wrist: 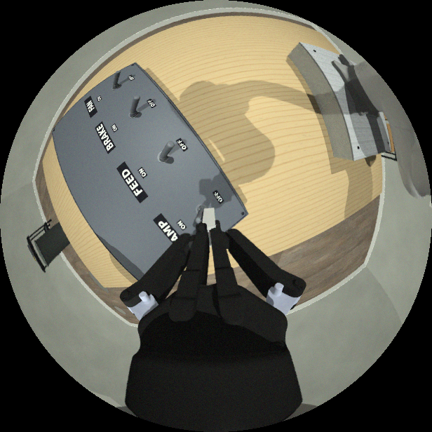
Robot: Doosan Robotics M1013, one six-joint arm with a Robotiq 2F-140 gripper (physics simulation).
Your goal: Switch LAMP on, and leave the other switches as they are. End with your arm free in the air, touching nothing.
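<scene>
A dark grey switch panel (107,200) lies at the left in the wrist view, with ON and OFF marks beside its levers. The LAMP lever (198,215) is small in view and partly hidden by my fingertips; I cannot tell its exact tilt. The LAMP label (165,228) is partly covered by a finger. My gripper (209,215) is shut, with a pale piece at its tips, and is right beside the LAMP lever, on its right in the view. Whether they touch is unclear. The FEED lever (166,151), BRAKE lever (135,107) and FAN lever (117,80) stand farther up the panel, away from the gripper.
A grey metal block (345,107) stands at the upper right on the wooden table (280,220), with a grey robot part (400,120) over its right side. The arm's shadow falls across the table and panel. A dark object with a wire frame (46,245) is beyond the left table edge.
</scene>
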